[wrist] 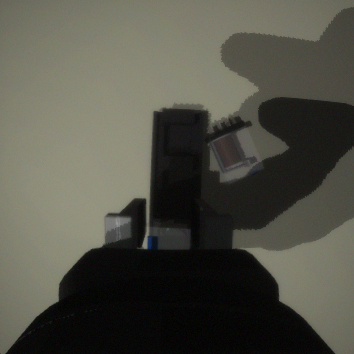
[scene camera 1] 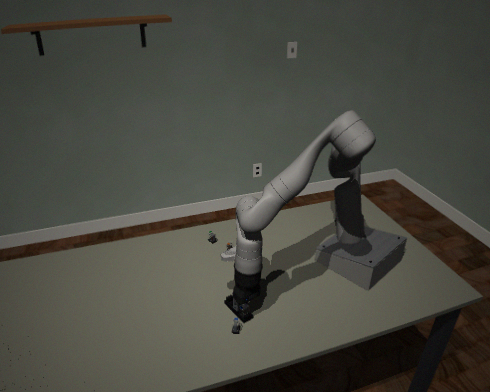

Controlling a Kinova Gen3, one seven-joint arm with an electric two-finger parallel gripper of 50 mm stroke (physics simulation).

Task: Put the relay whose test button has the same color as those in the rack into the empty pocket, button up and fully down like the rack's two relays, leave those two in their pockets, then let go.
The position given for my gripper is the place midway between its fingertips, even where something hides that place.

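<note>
Present: my gripper [scene camera 1: 240, 306] [wrist: 167, 215]; a black rack [wrist: 176, 149].
</note>
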